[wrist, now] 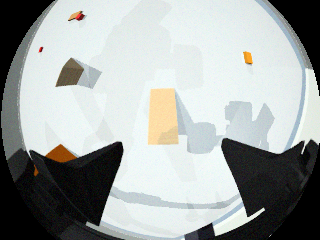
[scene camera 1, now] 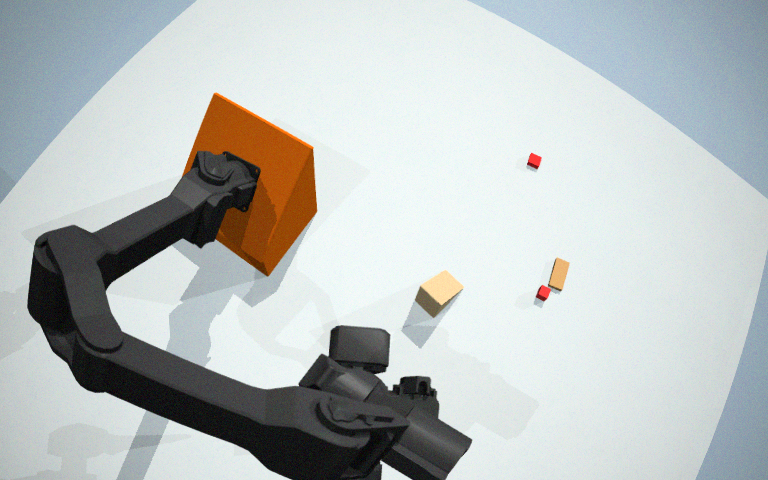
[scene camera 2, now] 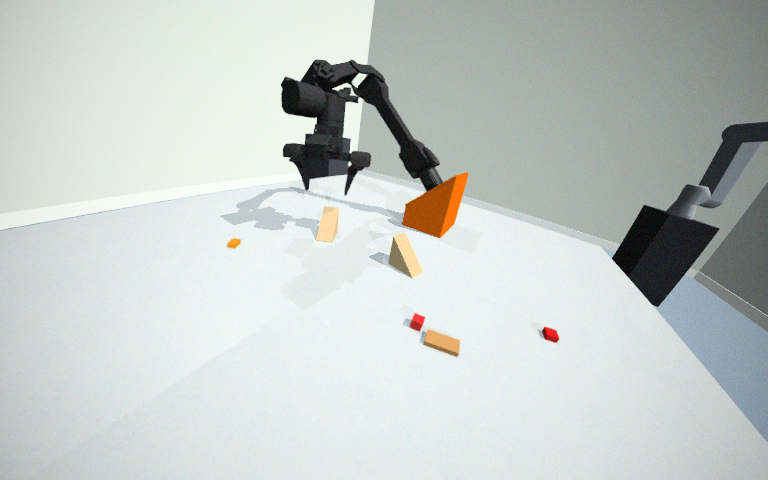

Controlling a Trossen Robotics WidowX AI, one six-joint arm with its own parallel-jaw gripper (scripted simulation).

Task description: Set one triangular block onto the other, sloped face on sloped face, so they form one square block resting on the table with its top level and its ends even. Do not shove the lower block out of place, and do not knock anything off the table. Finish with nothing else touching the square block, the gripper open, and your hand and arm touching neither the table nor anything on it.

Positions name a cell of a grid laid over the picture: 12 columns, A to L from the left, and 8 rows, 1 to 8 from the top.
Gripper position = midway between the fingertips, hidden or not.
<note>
My gripper (scene camera 1: F8) is open, with nothing in its grasp. Further things: a triangular block (scene camera 1: G5) and a triangular block (wrist: G5).
My gripper shows as well in the wrist view (wrist: G5) and in scene camera 2 (scene camera 2: F4).
</note>
